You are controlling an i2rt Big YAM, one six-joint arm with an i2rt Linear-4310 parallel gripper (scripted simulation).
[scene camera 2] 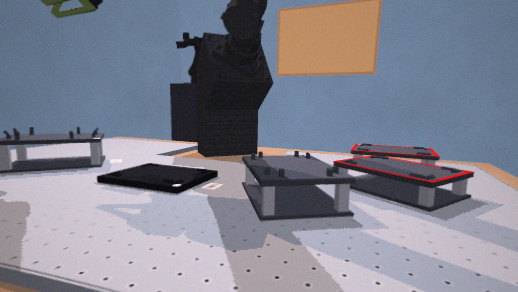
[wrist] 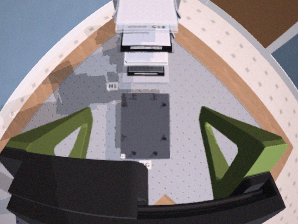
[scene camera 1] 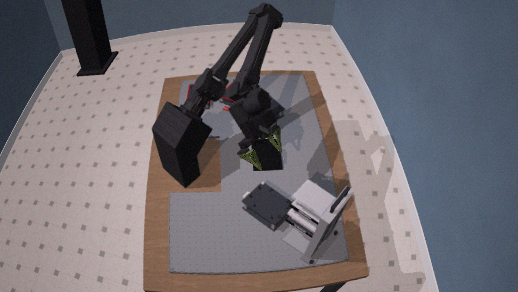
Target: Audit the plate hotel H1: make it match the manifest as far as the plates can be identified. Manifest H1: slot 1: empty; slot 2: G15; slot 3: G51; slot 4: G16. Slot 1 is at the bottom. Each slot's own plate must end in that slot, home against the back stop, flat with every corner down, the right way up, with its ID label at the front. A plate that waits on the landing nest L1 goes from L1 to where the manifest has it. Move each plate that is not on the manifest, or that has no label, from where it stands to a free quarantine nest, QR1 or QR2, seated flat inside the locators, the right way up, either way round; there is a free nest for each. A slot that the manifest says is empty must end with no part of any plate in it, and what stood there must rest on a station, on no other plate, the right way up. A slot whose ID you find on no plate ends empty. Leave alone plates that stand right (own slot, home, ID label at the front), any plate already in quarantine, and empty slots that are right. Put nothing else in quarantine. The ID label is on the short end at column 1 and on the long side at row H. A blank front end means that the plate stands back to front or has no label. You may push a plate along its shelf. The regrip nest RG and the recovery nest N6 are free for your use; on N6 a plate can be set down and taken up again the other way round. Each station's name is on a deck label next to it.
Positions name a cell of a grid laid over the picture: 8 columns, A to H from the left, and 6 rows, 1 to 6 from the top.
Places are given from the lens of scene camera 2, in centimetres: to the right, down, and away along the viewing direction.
flat black pad (scene camera 2: C4): -18, 5, 51
